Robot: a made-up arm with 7 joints. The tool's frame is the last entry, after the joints.
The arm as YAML. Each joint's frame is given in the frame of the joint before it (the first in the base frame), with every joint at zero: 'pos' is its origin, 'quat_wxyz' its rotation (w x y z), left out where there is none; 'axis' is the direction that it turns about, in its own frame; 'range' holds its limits. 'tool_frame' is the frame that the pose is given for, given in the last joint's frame.
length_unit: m
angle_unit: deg
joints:
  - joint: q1
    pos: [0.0, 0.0, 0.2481]
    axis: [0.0, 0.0, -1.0]
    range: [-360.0, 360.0]
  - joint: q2
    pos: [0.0, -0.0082, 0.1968]
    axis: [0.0, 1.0, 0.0]
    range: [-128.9, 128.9]
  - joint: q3
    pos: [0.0, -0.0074, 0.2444]
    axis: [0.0, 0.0, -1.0]
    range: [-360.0, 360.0]
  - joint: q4
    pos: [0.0, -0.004, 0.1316]
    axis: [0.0, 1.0, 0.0]
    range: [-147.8, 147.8]
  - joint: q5
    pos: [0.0, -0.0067, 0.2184]
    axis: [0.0, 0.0, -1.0]
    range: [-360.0, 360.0]
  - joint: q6
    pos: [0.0, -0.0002, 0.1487]
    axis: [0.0, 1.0, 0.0]
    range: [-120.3, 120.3]
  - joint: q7
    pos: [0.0, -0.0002, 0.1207]
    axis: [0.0, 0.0, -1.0]
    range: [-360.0, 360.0]
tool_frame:
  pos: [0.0, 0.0, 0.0]
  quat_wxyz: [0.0, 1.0, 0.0, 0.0]
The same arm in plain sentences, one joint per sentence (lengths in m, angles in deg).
The arm has seven revolute joints in a row. What follows holds with every joint at zero, and every direction is one of the base frame's.
The first joint sits 0.2481 m along +z from the base frame's origin and turns about -z, from -360 to 360 deg.
The second joint sits 0.0082 m along -y and 0.1968 m along +z from the first joint and turns about +y, from -128.9 to 128.9 deg.
The third joint sits 0.0074 m along -y and 0.2444 m along +z from the second joint and turns about -z, from -360 to 360 deg.
The fourth joint sits 0.004 m along -y and 0.1316 m along +z from the third joint and turns about +y, from -147.8 to 147.8 deg.
The fifth joint sits 0.0067 m along -y and 0.2184 m along +z from the fourth joint and turns about -z, from -360 to 360 deg.
The sixth joint sits 0.0002 m along -y and 0.1487 m along +z from the fifth joint and turns about +y, from -120.3 to 120.3 deg.
The seventh joint sits 0.0002 m along -y and 0.1207 m along +z from the sixth joint and turns about -z, from -360 to 360 deg.
The tool frame, which is the frame that the pose is given for, sits at the same point as the seventh joint; its axes are the base frame's turned by roll 180, pitch 0 and yaw 0 deg (as in URDF: about the fixed x, then y, then z).

